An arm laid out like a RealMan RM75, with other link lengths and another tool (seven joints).
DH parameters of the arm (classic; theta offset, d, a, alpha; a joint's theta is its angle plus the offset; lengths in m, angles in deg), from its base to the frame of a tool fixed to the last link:
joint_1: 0 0.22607 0 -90
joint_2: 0 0 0 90
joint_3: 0 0.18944 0 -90
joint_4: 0 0 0 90
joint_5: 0 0.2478 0 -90
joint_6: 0 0 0 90
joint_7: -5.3 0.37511 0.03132 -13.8
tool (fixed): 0 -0.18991 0 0
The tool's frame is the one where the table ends.
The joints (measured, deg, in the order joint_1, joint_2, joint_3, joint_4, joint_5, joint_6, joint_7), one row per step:
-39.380 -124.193 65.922 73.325 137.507 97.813 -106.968
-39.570 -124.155 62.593 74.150 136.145 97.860 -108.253
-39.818 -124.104 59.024 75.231 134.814 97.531 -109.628
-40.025 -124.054 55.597 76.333 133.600 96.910 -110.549
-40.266 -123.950 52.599 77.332 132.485 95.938 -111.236
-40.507 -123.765 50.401 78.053 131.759 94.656 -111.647
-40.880 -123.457 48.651 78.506 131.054 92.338 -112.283
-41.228 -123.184 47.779 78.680 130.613 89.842 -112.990
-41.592 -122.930 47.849 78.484 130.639 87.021 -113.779
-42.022 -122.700 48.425 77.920 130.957 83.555 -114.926
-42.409 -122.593 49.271 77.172 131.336 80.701 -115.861
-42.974 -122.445 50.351 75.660 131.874 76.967 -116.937
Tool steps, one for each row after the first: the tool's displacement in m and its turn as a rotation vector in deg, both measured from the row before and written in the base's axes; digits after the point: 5 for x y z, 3 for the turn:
0.00227 0.00747 0.01573 2.517 -3.106 2.091
0.00238 0.00877 0.01877 3.211 -3.266 1.996
0.00163 0.00838 0.01941 3.424 -3.057 1.481
0.00146 0.00791 0.01882 3.484 -2.697 1.066
0.00069 0.00712 0.01590 3.200 -1.857 0.690
0.00125 0.00918 0.01628 3.799 -1.783 0.768
0.00149 0.00815 0.01199 3.193 -1.250 0.677
0.00154 0.00798 0.00710 2.652 -0.544 0.668
0.00118 0.00909 0.00487 2.660 -0.415 1.008
0.00117 0.00696 0.00068 1.716 -0.174 0.772
-0.00023 0.00901 -0.00123 1.919 -0.227 1.144

